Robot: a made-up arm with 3 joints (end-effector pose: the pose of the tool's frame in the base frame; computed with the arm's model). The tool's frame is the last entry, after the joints.
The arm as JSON. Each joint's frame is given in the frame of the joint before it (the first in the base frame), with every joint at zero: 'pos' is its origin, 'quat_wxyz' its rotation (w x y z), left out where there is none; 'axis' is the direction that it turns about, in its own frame. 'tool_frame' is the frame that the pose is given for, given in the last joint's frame.
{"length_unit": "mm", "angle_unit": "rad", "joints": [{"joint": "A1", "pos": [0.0, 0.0, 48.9], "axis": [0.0, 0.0, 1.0]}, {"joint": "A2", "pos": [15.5, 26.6, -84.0], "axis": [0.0, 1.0, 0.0]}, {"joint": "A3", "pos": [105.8, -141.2, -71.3], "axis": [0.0, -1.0, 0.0]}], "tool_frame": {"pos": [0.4, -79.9, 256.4]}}
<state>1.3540 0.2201 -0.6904</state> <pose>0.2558 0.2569 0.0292 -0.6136 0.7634 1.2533</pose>
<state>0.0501 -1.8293 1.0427</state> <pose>-0.0015 -0.1948 -0.1616 0.0719 -2.8712 0.0098</pose>
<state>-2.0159 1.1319 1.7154</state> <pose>-0.1131 0.2146 0.0530 -0.5855 -0.3694 -1.9495</pose>
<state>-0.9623 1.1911 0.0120</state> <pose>-0.0306 -0.2963 -0.0623 0.5651 1.0825 -0.8449</pose>
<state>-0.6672 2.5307 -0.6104</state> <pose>-0.2086 -0.0833 -0.2938 1.0286 2.9680 -0.0003</pose>
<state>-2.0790 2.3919 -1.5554</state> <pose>-0.0260 0.3530 -0.2323 -2.2187 -1.3039 -0.9455</pose>
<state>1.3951 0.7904 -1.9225</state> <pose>0.2169 0.1092 -0.3938 -1.7902 2.1360 0.3897</pose>
